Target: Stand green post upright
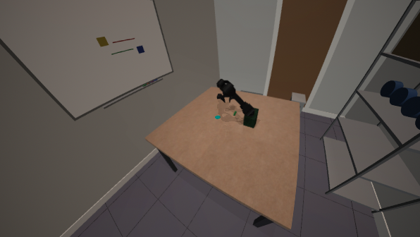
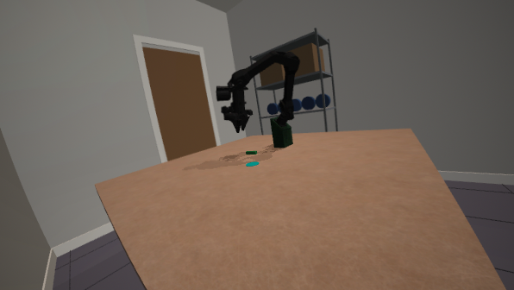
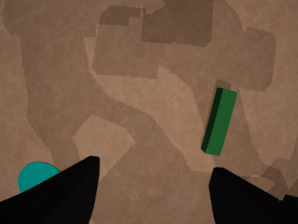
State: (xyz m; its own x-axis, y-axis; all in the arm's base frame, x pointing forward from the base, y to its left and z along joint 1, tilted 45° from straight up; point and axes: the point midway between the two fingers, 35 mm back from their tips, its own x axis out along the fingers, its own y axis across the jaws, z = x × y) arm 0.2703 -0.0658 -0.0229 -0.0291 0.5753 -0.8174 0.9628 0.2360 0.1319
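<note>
The green post lies 8 cm behind my gripper tip, 3 cm to the right of it and 13 cm below it. Also, from my gripper tip: cyan circle: 7 cm ahead, 11 cm to the left, 14 cm below.
</note>
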